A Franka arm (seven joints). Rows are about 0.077 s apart.
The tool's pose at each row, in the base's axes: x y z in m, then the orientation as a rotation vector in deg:
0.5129, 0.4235, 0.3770, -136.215, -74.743, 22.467
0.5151, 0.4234, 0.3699, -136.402, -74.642, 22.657
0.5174, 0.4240, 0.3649, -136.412, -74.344, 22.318
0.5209, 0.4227, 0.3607, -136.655, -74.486, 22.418
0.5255, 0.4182, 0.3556, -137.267, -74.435, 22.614
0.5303, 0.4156, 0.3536, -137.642, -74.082, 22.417
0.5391, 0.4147, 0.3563, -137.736, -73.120, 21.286
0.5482, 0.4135, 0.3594, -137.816, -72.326, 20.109
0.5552, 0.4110, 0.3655, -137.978, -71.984, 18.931
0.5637, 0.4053, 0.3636, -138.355, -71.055, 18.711
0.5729, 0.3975, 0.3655, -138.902, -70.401, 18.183
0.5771, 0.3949, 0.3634, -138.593, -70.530, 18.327
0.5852, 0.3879, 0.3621, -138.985, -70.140, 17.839
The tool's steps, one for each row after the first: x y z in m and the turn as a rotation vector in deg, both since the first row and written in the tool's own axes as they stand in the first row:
0.0014, 0.0050, 0.0053, -0.058, -0.140, 0.168
0.0034, 0.0088, 0.0089, -0.008, 0.184, 0.282
0.0044, 0.0139, 0.0108, -0.242, 0.007, 0.327
0.0032, 0.0219, 0.0124, -0.657, -0.262, 0.654
0.0037, 0.0277, 0.0116, -0.839, -0.110, 0.980
0.0074, 0.0333, 0.0053, -0.743, 0.938, 1.373
0.0110, 0.0392, -0.0016, -0.732, 1.962, 1.662
0.0122, 0.0427, -0.0104, -0.995, 2.812, 1.737
0.0119, 0.0526, -0.0136, -0.942, 3.167, 2.384
0.0100, 0.0623, -0.0208, -1.225, 3.583, 2.904
0.0102, 0.0676, -0.0212, -0.999, 3.530, 2.721
0.0085, 0.0776, -0.0250, -1.264, 3.874, 3.033

